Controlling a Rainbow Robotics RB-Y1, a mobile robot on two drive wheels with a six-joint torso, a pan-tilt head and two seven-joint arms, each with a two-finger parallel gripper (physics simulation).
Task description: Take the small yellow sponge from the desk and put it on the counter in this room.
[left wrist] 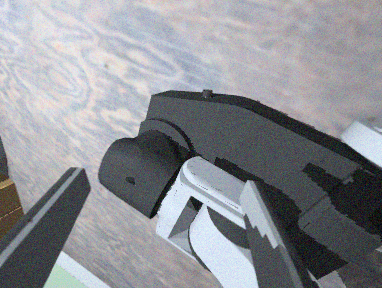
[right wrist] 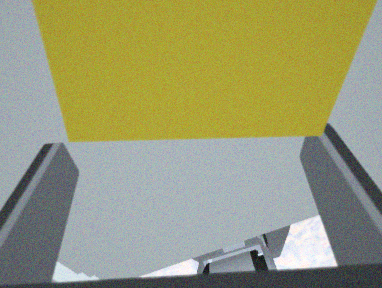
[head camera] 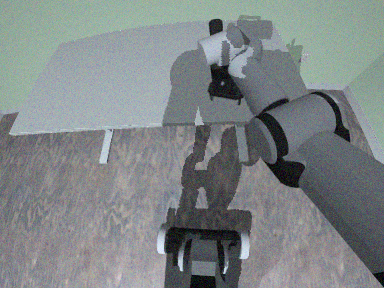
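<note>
The yellow sponge fills the upper middle of the right wrist view, on the light grey desk. My right gripper is open over the desk near its front edge. Its fingertips stand wide apart, close to the two corners of the sponge's near edge, and hold nothing. The sponge does not show in the head view, where my gripper and arm cover part of the desk. My left gripper is open, away from the desk, with my own base behind its fingers. The counter cannot be made out.
The desk's pale leg stands under its front edge. My wheeled base is on the wood-patterned floor in front of the desk. Green walls rise behind it. A brown wooden piece shows at the left wrist view's left edge.
</note>
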